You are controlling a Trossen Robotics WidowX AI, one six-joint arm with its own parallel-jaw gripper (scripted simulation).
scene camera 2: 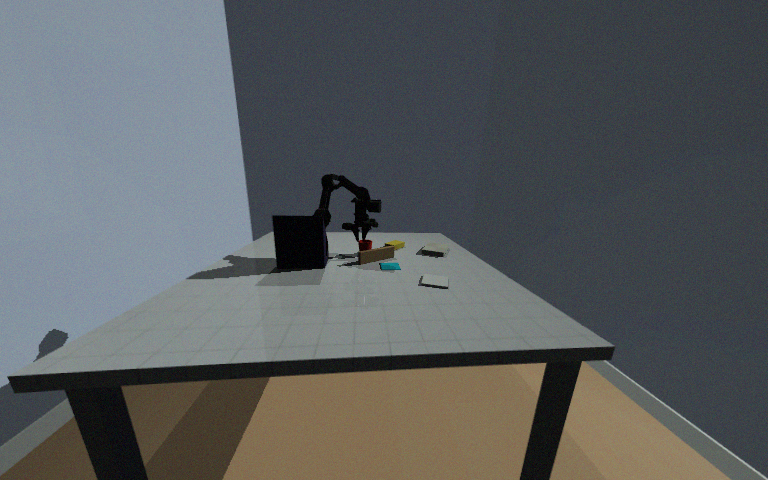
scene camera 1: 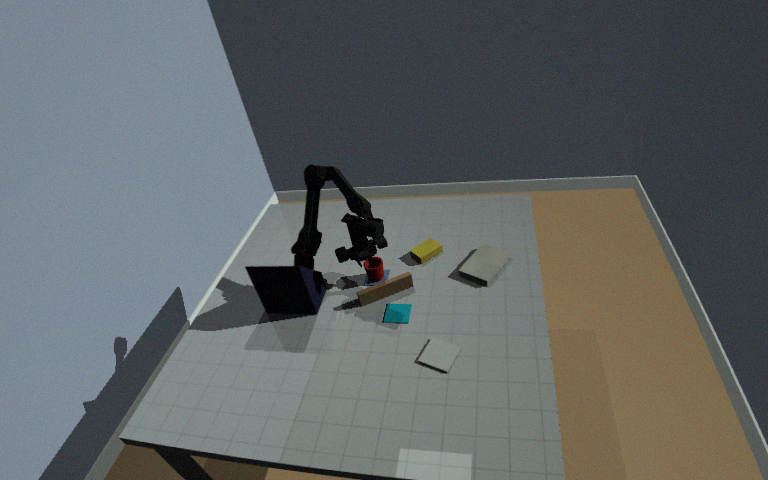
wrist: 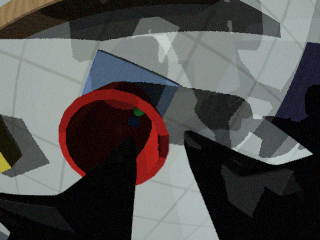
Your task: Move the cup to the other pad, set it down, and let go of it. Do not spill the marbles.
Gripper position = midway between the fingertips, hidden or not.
In view: the gripper (scene camera 1: 365, 265), a flat slab (scene camera 1: 440, 355) and a grey slab (scene camera 1: 482, 267).
The gripper is seen too in the wrist view (wrist: 159, 140). The wrist view does not show the flat slab: it is out of frame. The wrist view misses the grey slab: it is out of frame.
